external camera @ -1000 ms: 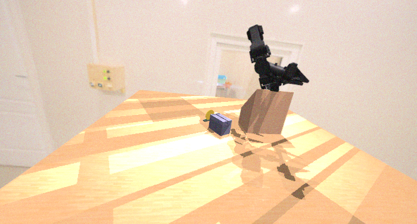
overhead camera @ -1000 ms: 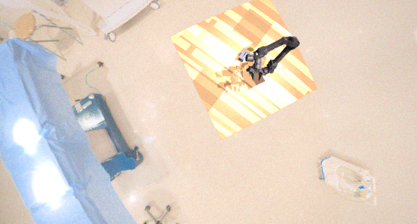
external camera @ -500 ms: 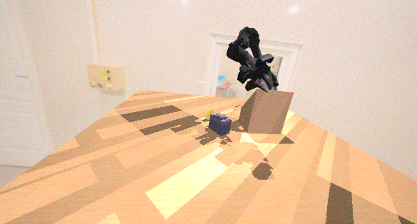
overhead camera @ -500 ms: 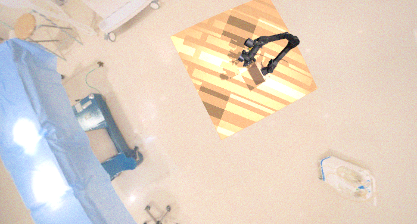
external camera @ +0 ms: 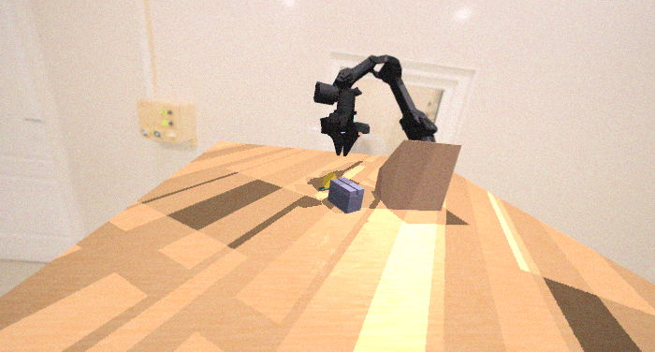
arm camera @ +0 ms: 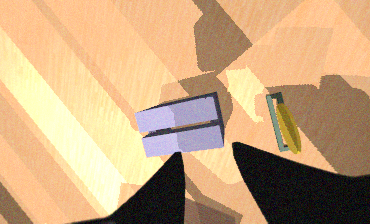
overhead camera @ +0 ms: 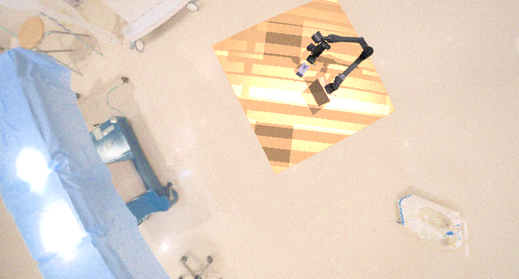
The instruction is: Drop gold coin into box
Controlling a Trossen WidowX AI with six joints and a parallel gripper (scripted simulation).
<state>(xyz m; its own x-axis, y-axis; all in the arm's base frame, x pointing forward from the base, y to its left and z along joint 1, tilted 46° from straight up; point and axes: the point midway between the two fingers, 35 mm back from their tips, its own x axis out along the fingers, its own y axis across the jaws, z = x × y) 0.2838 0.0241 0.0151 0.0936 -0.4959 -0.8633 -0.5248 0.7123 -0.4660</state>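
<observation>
My gripper tip is now 20 mm short of the gold coin, 90 mm to the left of it and 120 mm above it.
</observation>
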